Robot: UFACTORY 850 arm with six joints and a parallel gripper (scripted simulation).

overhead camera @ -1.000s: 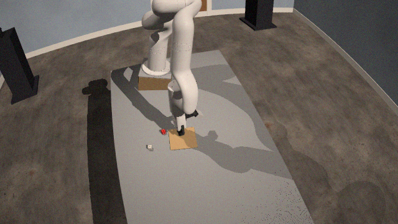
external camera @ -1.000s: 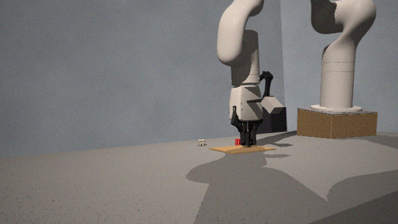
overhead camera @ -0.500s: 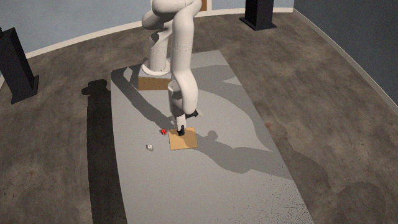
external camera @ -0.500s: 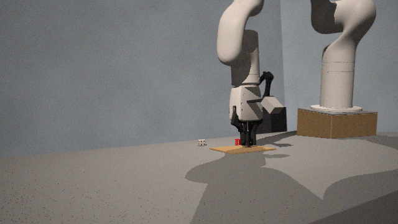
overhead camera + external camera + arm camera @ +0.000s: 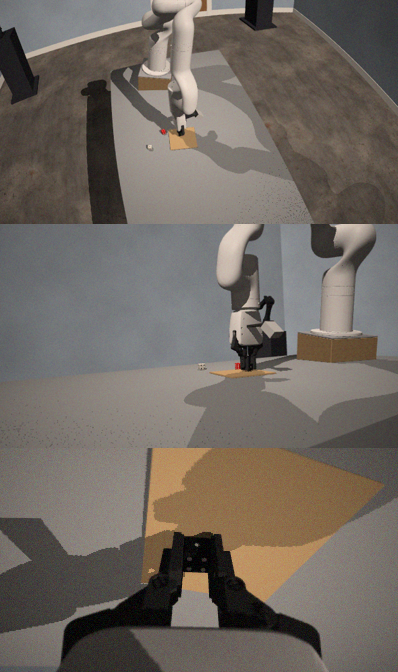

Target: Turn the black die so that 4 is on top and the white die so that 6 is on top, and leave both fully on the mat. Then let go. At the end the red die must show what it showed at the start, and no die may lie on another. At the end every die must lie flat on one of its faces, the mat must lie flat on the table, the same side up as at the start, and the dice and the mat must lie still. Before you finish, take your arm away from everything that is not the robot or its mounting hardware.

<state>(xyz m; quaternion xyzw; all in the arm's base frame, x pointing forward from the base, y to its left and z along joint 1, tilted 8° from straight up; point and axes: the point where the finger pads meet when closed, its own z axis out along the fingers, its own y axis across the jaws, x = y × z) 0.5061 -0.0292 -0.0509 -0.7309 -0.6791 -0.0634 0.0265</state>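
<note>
The black die lies 10 mm below my hand. From my hand the other things lie so: tan mat: 30 mm below, 30 mm ahead; then red die: 80 mm to the right, 50 mm behind, 20 mm below; then white die: 190 mm to the right, 20 mm below, 20 mm ahead.
</note>
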